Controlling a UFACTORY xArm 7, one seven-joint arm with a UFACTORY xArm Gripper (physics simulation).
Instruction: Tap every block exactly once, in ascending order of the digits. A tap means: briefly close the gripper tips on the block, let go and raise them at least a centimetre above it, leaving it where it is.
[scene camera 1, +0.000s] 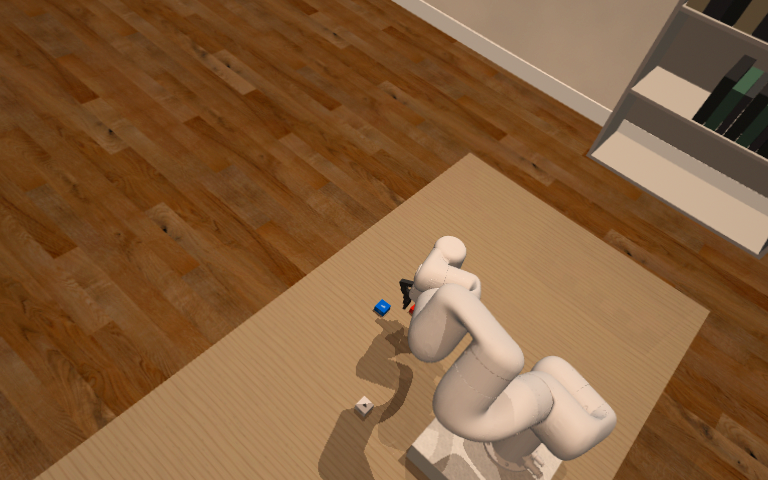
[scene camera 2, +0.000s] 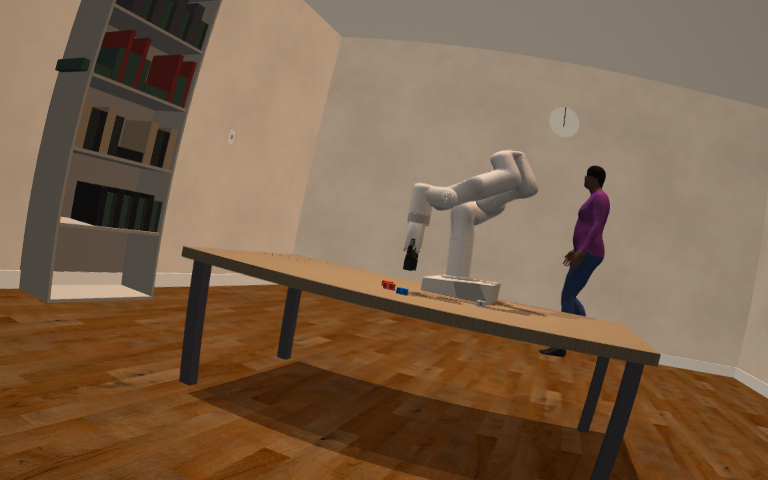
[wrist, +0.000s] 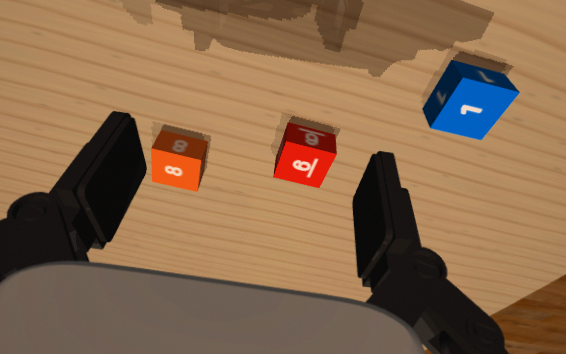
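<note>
My gripper (scene camera 2: 410, 269) (wrist: 252, 158) is open and empty, raised above the table. In the wrist view, the orange block (wrist: 176, 168) marked 8 shows near the left finger. The red block (wrist: 305, 163) (scene camera 1: 412, 309) (scene camera 2: 389, 286) has an underlined digit, a 6 or a 9, and shows nearer the right finger. The blue block (wrist: 474, 108) (scene camera 1: 382, 307) (scene camera 2: 402, 290) marked 1 lies beyond the right finger. A white block (scene camera 1: 364, 406) (scene camera 2: 480, 303) stands apart, near the base; its digit is too small to read. The arm hides the orange block in scene camera 1.
The robot base (scene camera 1: 430, 452) (scene camera 2: 447, 287) stands on the wooden table (scene camera 1: 538, 249) (scene camera 2: 254, 266). The arm's shadow falls near the blue and white blocks. A bookshelf (scene camera 2: 42, 198) stands on the floor beyond the table, and a person (scene camera 2: 591, 226) stands behind it.
</note>
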